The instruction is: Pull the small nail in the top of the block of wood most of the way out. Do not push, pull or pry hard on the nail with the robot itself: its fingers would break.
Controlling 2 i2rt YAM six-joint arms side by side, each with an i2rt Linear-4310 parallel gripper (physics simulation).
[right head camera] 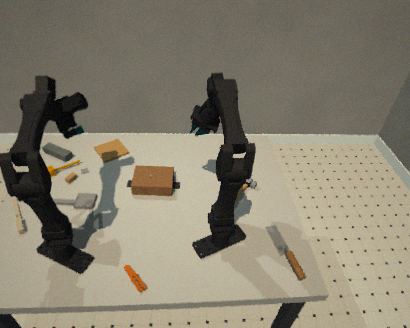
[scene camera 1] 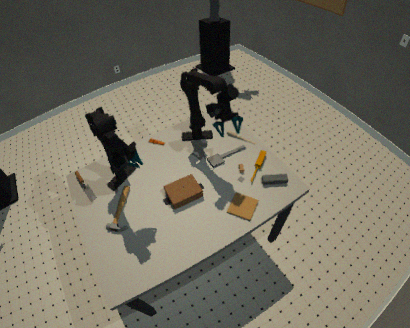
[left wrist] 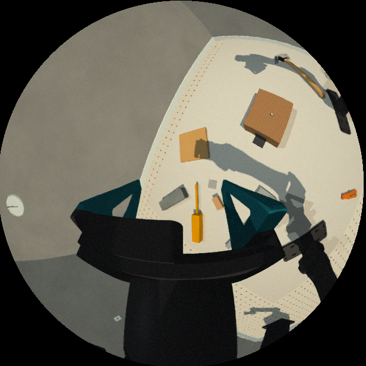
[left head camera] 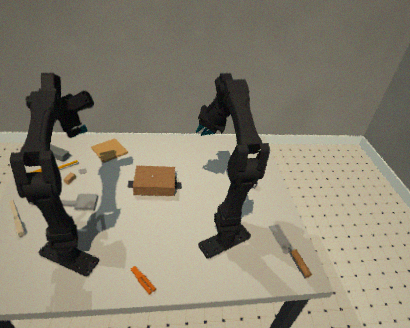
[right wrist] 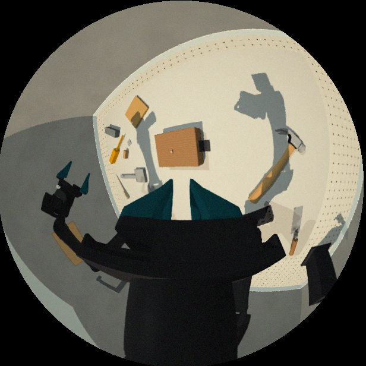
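Pixels of known places: left gripper, between the fingertips: [right head camera: 78,121] [scene camera 1: 230,135] [left head camera: 80,120]; right gripper, between the fingertips: [right head camera: 193,133] [scene camera 1: 141,165] [left head camera: 198,133]; left arm's base, origin of its link: [right head camera: 65,255] [scene camera 1: 197,136] [left head camera: 69,257]; right arm's base, origin of its link: [right head camera: 219,241] [scene camera 1: 122,176] [left head camera: 224,241].
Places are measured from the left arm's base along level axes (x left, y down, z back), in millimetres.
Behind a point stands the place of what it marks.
The wooden block [left head camera: 155,187] @(x -125, y -49, z -386 mm) [right head camera: 152,187] @(x -124, y -48, z -385 mm) [scene camera 1: 184,190] @(x -84, y -53, z -455 mm) [left wrist: 265,125] [right wrist: 182,155] sits mid-table between dark end pieces. The small nail [left head camera: 152,176] @(x -89, y -59, z -429 mm) [right head camera: 151,176] @(x -88, y -59, z -428 mm) [left wrist: 271,114] [right wrist: 171,151] shows as a pale dot on its top; its height is unclear. The claw hammer [right head camera: 242,191] @(x -459, y -18, z -564 mm) [scene camera 1: 120,204] @(x -435, y -25, z -503 mm) [left wrist: 305,78] [right wrist: 272,172] lies on the table, mostly hidden by the right arm in the left head camera. My right gripper [left head camera: 202,132] @(x -253, y -302, z -482 mm) [right head camera: 197,132] @(x -253, y -302, z -482 mm) [scene camera 1: 138,162] @(x -253, y -302, z -482 mm) [right wrist: 181,183] is shut and empty above the table, apart from the hammer. My left gripper [scene camera 1: 229,133] @(x 156, y -307, z -341 mm) [left wrist: 181,184] [right wrist: 79,166] is open and empty, raised at the other side.
A yellow screwdriver [scene camera 1: 260,160] @(x 354, y -33, z -275 mm) [left wrist: 197,227], a grey mallet-like tool [left head camera: 87,202] @(x 87, y -16, z -222 mm) [scene camera 1: 216,160] @(x 102, y -16, z -236 mm), a flat tan square [left head camera: 110,149] @(x 202, y -12, z -549 mm) [scene camera 1: 243,206] @(x 210, y -12, z -555 mm) and a grey bar [right head camera: 57,151] @(x 398, y -34, z -397 mm) [scene camera 1: 275,179] @(x 410, y -34, z -420 mm) lie left of the block in the head views. An orange tool [left head camera: 143,280] @(x -272, y -10, z -24 mm) and a wood-handled blade [left head camera: 301,263] @(x -740, y -38, z -290 mm) lie near the front edge.
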